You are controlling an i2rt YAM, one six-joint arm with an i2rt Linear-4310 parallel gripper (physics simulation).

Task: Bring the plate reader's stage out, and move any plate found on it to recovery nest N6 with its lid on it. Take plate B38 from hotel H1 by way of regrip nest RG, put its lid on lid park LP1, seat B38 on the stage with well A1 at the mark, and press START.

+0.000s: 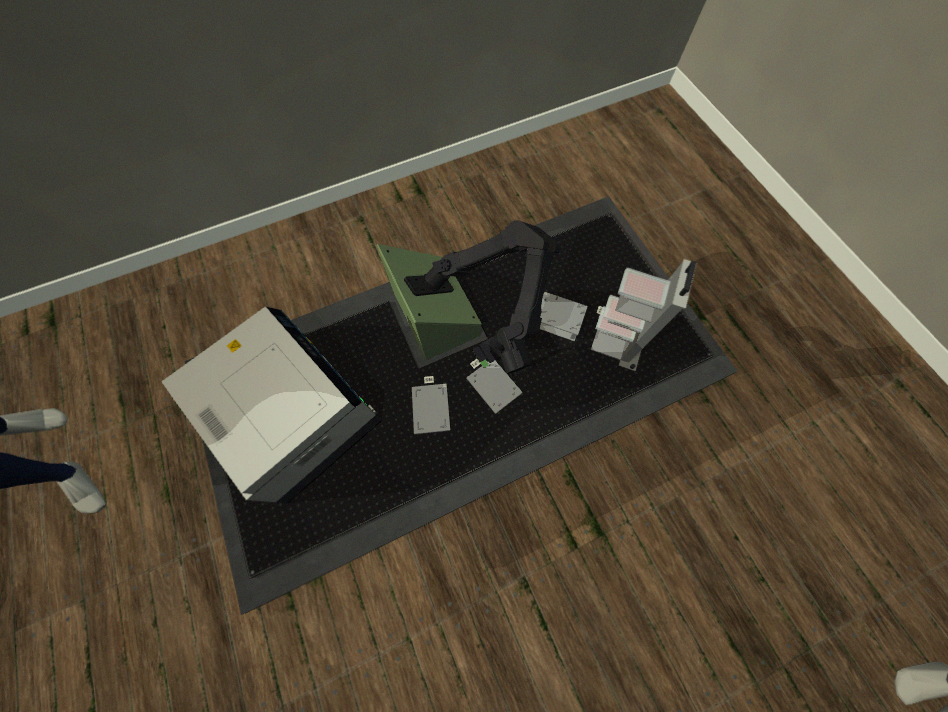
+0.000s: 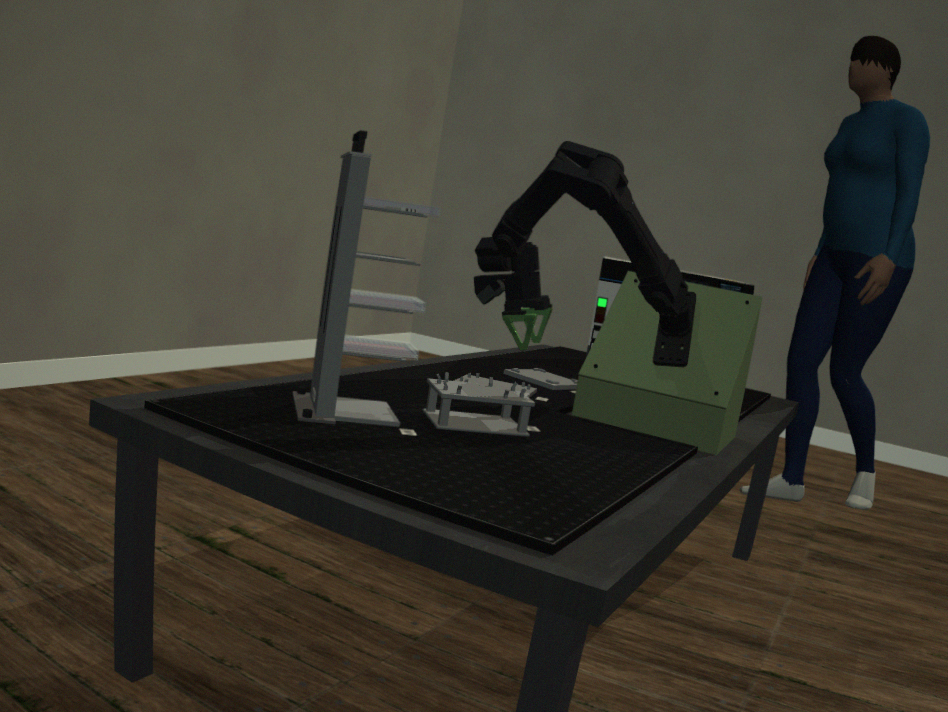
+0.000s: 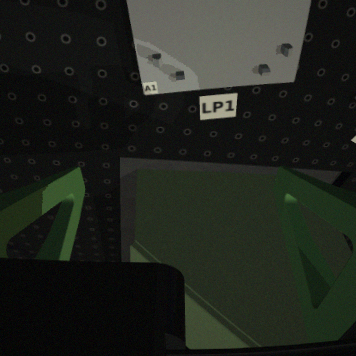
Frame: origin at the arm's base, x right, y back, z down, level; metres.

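Seen in the pictures: gripper, fingertip midpoint: (image 2: 530, 346) (image 3: 178, 176); arm's base, link origin: (image 1: 429, 285) (image 2: 675, 328).
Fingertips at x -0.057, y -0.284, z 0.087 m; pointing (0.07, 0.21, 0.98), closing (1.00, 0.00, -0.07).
Observation:
Offsets run from my fingertips to a thing's top centre.
My gripper (image 1: 484, 364) (image 2: 530, 343) (image 3: 178, 176) is open and empty, pointing down above the table beside lid park LP1 {dz +0.090, dx +0.034, dy -0.071 m} (image 1: 495, 387) (image 3: 220, 40). LP1 is a bare grey plate with corner pins and an A1 label. Hotel H1 (image 1: 665, 325) (image 2: 338, 283) holds an upper plate (image 1: 643, 287) (image 2: 396, 206), a middle plate {dz -0.091, dx -0.414, dy -0.149 m} (image 1: 624, 314) (image 2: 383, 300) and a low plate {dz -0.013, dx -0.414, dy -0.149 m} (image 1: 616, 331) (image 2: 379, 349). Their labels are unreadable, so I cannot tell which is B38. The white plate reader {dz -0.200, dx +0.637, dy +0.202 m} (image 1: 252, 383) is at the far left; its stage does not show, and neither does START's label.
A two-level pinned stand (image 1: 561, 312) (image 2: 478, 389) stands between the hotel and the arm's green base (image 1: 444, 314) (image 2: 651, 390) (image 3: 210, 215); its labels are unreadable. Another flat grey nest {dz +0.092, dx +0.260, dy -0.019 m} (image 1: 430, 410) lies between LP1 and the reader. A person (image 2: 865, 176) stands beyond the table.

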